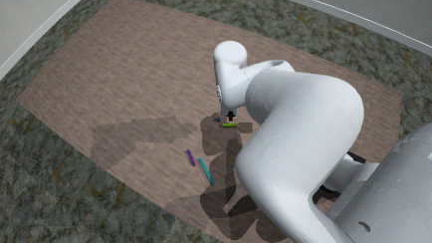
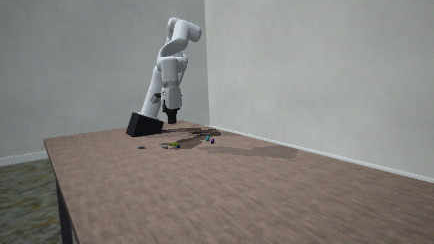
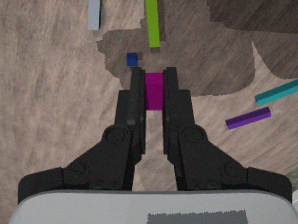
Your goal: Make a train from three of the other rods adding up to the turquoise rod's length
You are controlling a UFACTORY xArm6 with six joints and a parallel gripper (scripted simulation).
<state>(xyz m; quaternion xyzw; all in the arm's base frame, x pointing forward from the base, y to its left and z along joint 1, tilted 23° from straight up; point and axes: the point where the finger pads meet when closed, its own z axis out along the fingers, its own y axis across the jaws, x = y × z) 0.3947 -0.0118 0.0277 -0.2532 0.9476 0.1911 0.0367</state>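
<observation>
Right now the lime rod is 120 mm below my hand. From my hand the other things lie so: blue rod (50 mm ahead, 120 mm below); magenta rod (20 mm below); grey rod (40 mm behind, 140 mm to the right, 120 mm below).
</observation>
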